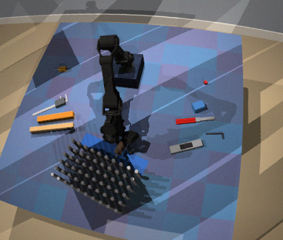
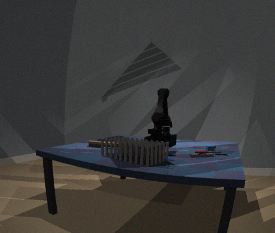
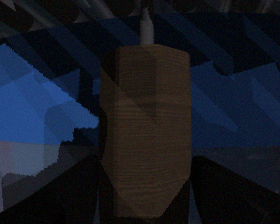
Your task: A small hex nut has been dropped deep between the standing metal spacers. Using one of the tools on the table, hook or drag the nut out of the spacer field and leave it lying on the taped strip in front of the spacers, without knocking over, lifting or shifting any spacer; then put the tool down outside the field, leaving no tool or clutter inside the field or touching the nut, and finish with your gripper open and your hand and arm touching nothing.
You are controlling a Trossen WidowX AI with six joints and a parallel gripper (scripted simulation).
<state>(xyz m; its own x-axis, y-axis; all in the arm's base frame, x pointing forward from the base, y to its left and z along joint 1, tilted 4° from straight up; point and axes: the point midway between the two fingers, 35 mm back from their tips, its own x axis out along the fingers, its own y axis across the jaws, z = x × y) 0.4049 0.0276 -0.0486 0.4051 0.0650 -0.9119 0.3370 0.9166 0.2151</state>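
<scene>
The blue taped strip lies 3 cm ahead of my gripper tip, 5 cm to the right of it and 4 cm below it. The rest, counted from my gripper tip: hook tool: 10 cm ahead, 4 cm to the right; then grey plate: 3 cm behind, 31 cm to the left, 2 cm below; then red-handled tool: 18 cm behind, 35 cm to the left, 3 cm below.
</scene>
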